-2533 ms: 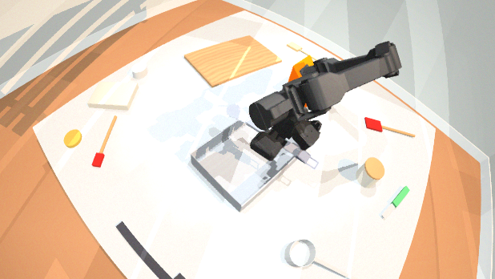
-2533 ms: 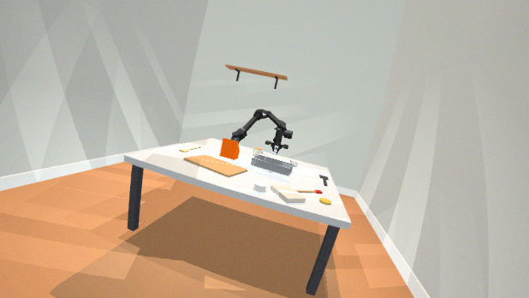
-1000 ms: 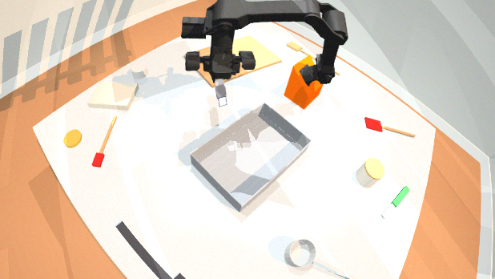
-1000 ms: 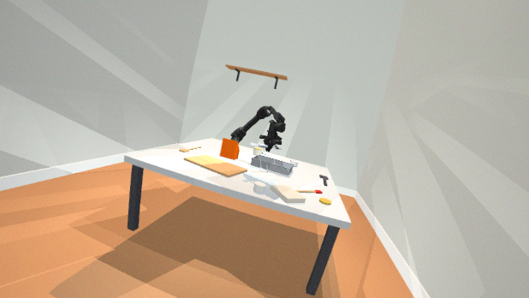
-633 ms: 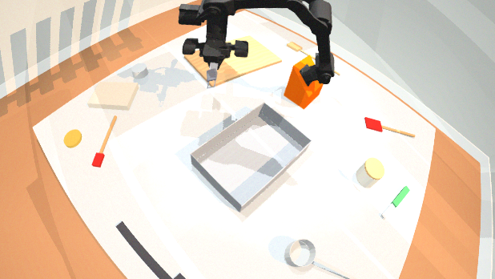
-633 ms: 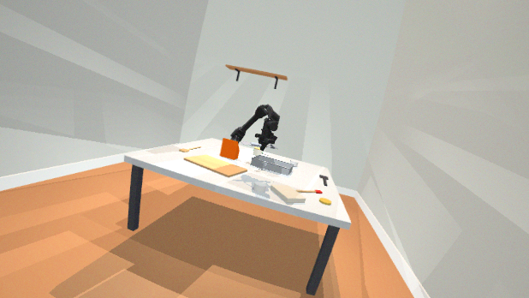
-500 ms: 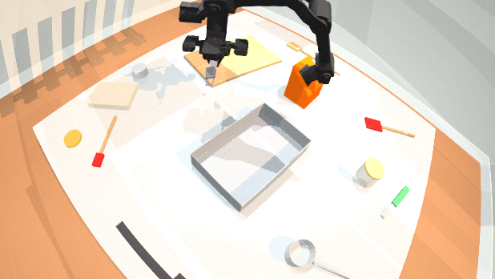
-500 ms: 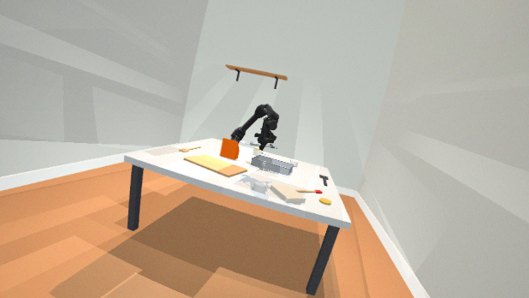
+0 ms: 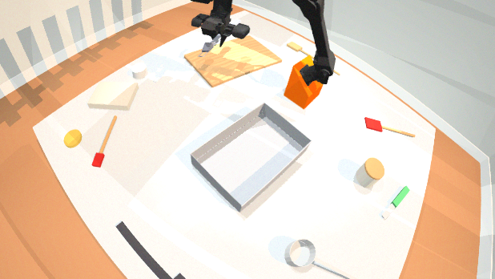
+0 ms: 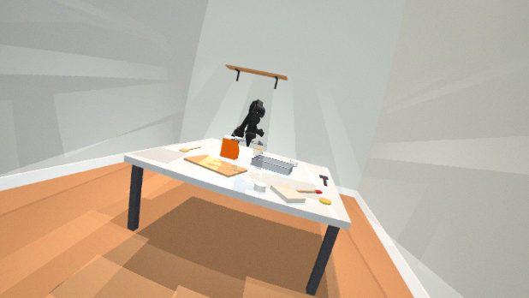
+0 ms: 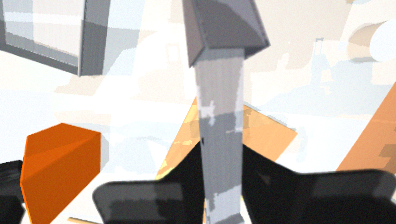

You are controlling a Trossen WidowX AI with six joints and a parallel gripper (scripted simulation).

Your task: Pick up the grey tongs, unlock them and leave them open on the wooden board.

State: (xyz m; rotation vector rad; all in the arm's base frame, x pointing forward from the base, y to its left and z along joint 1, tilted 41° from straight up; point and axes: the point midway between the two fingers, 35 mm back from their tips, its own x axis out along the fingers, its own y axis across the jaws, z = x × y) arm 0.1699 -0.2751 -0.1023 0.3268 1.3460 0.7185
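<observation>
Right now the wooden board is 17 cm behind my gripper tip, 16 cm below it and 5 cm to the right of it. The rest, counted from my gripper tip: yellow disc 55 cm ahead, 19 cm to the right, 16 cm below; grey roasting tin 30 cm to the left, 17 cm ahead, 14 cm below; white block 32 cm ahead, 24 cm to the right, 16 cm below.
</observation>
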